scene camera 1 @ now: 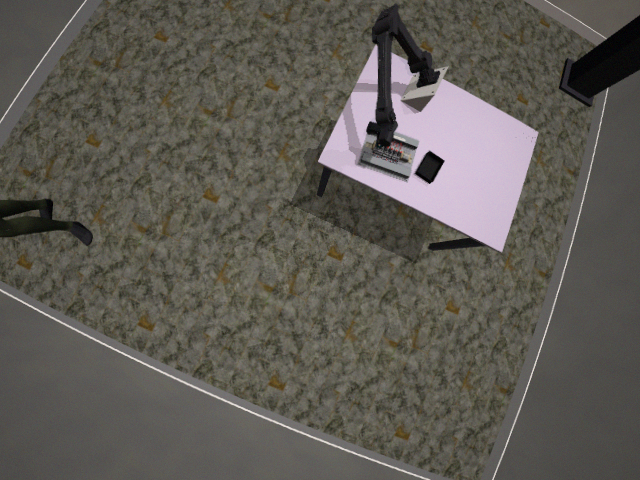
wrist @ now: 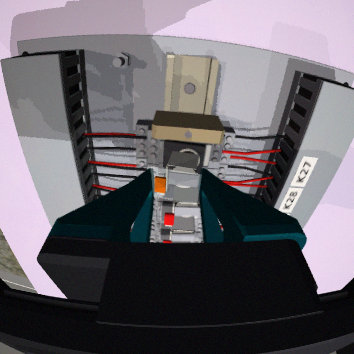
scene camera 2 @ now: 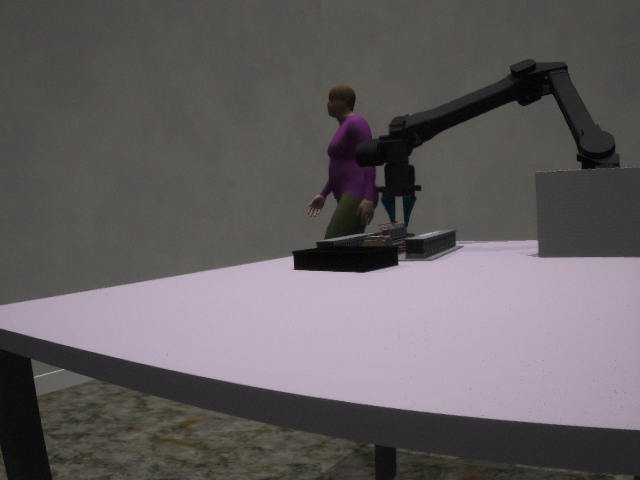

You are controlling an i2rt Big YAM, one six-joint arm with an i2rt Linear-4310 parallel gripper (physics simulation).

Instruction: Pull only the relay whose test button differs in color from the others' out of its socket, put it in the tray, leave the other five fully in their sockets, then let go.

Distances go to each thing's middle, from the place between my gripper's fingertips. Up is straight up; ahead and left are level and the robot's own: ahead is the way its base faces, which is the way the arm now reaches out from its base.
Labels:
I see my gripper 20 mm to the left of the tan end block [wrist: 172, 125] and 30 mm above it. Also, from my hand: grey panel [wrist: 252, 84] (10 mm behind, 80 mm to the left, 50 mm below).

